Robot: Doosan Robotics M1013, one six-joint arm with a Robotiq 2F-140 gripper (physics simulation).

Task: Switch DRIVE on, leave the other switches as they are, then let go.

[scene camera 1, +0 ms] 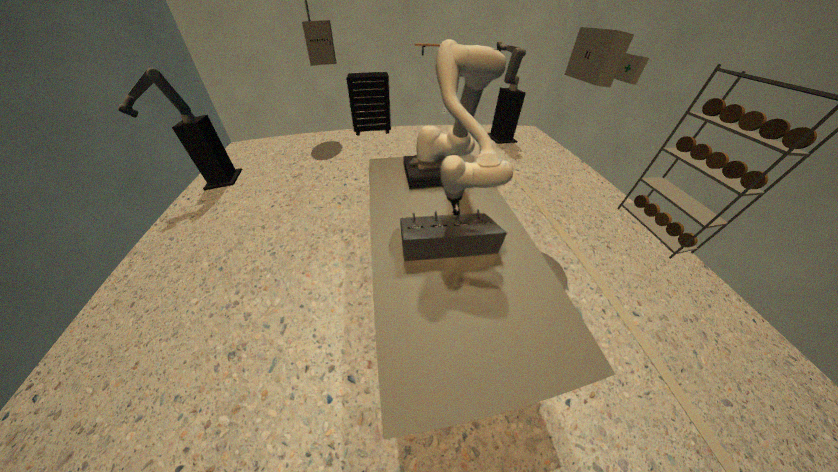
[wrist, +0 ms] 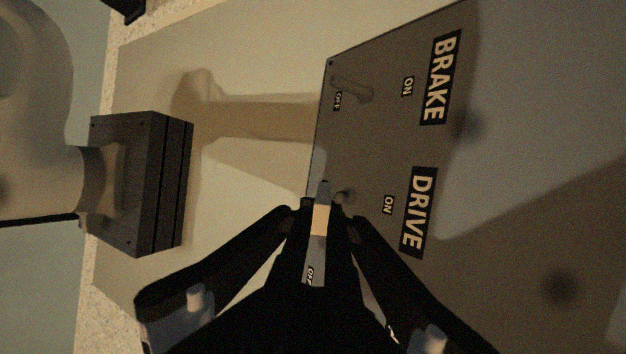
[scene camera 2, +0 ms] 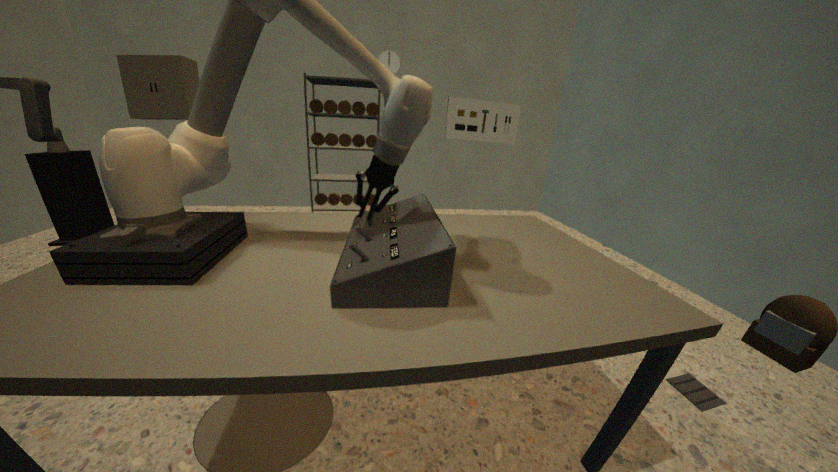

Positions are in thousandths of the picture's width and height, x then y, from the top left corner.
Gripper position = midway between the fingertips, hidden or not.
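Observation:
My gripper: scene camera 2 (scene camera 2: 430, 480), wrist view (wrist: 517, 547). Grey sloped switch box: scene camera 2 (scene camera 2: 489, 554), scene camera 1 (scene camera 1: 509, 505), wrist view (wrist: 769, 425).

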